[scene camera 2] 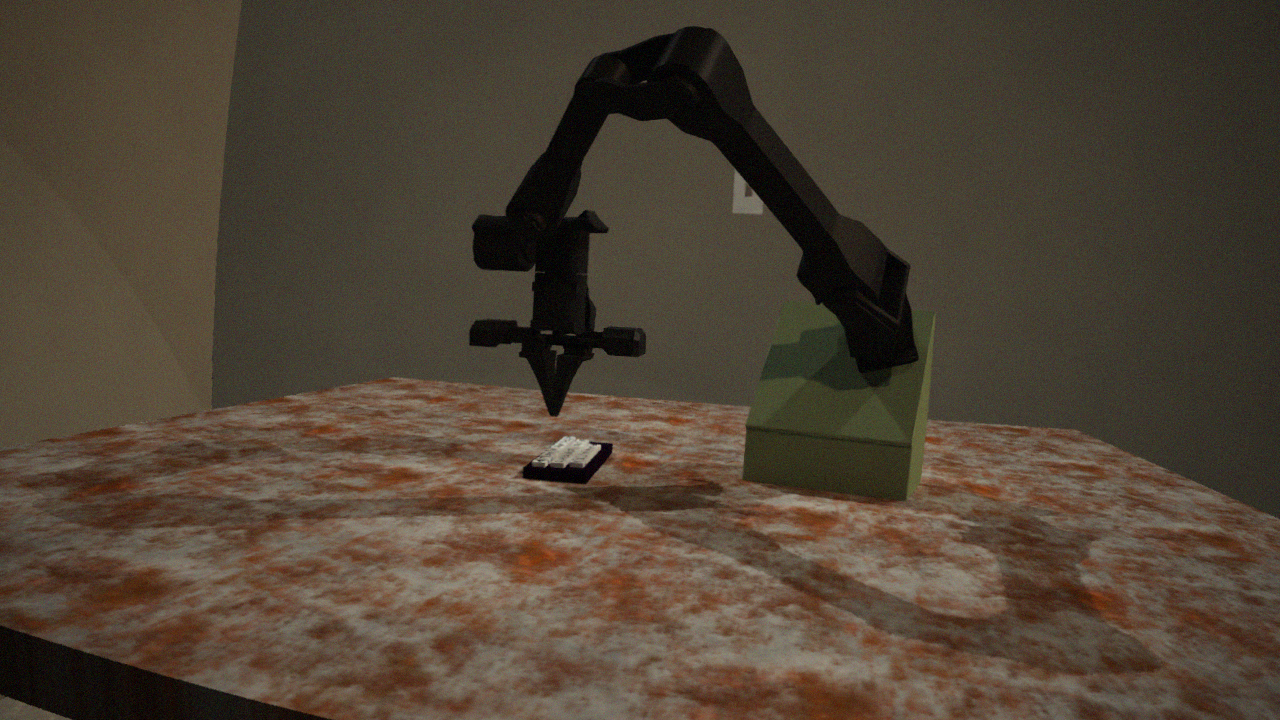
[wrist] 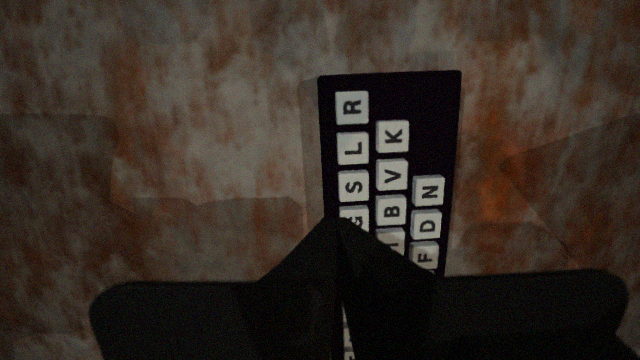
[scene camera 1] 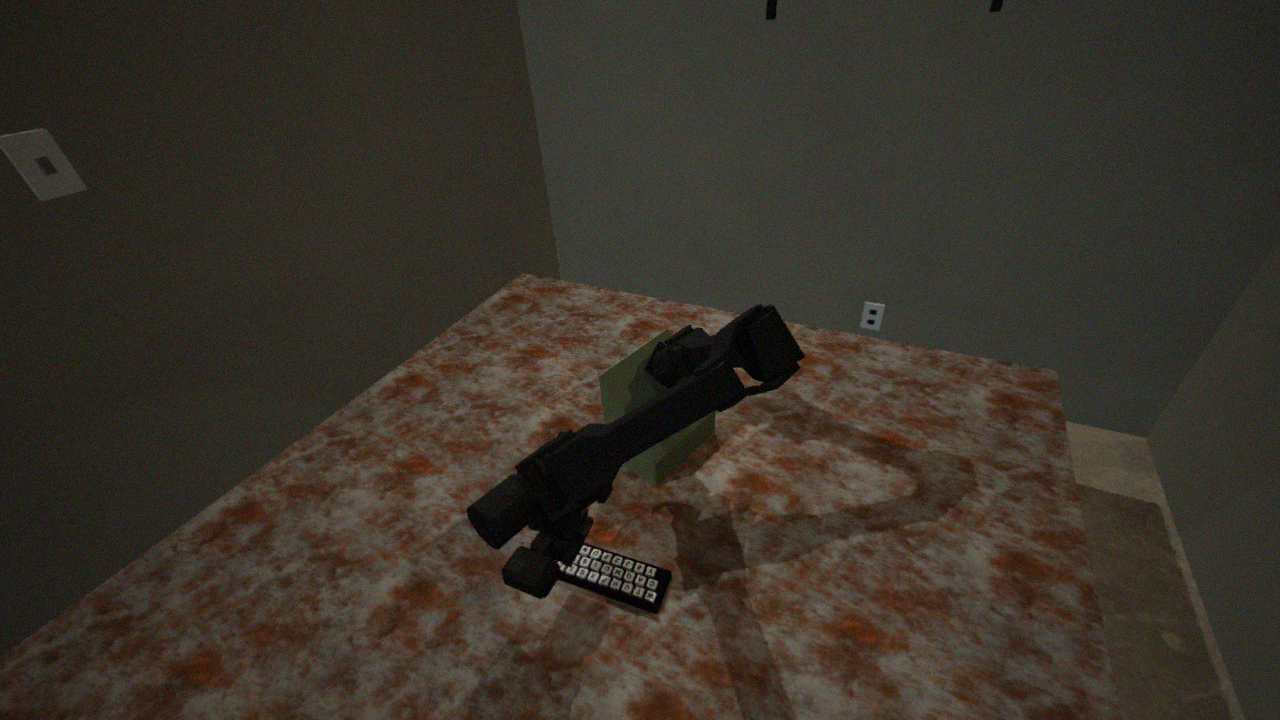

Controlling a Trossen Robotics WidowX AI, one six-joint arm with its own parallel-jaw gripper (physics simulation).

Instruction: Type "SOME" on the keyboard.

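Frame: origin at the arm's base, x back, y left, z down, level; centimetres.
Seen in the pictures: gripper, between the fingertips: [scene camera 2: 554, 415] [wrist: 334, 229] [scene camera 1: 568, 564]; arm's base, origin of its link: [scene camera 2: 882, 344] [scene camera 1: 665, 366].
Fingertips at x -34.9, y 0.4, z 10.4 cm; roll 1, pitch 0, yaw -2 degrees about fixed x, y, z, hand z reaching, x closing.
Offsets run from my fingertips to a thing's top centre. Level surfaces: height alone.
A small black keyboard {dx +3.1, dy +3.6, dz +2.9 cm} [scene camera 1: 663, 582] [scene camera 2: 556, 474] [wrist: 435, 100] with white letter keys lies flat on the table. In the wrist view the S key {dx +1.1, dy -0.6, dz +2.9 cm} [wrist: 354, 185] shows in the left column, between the L key {dx +0.9, dy -2.3, dz +2.9 cm} [wrist: 353, 148] and the partly covered G key {dx +1.2, dy +1.2, dz +2.9 cm} [wrist: 358, 218]. The fingers hide the lower part of the keyboard there, and the O, M and E keys cannot be seen in that view. My gripper [scene camera 2: 554, 412] [wrist: 334, 229] is shut and empty. It points down and hangs a little above the keyboard, apart from it. In scene camera 1 the arm covers the keyboard's left end.
A green block with a sloped top [scene camera 1: 657, 461] [scene camera 2: 827, 461] stands on the mottled orange and white table {dz +4.5 cm} [scene camera 1: 295, 555] [scene camera 2: 447, 608], under the arm's base [scene camera 2: 881, 344]. Walls stand behind the table. The arm casts shadows on the table.
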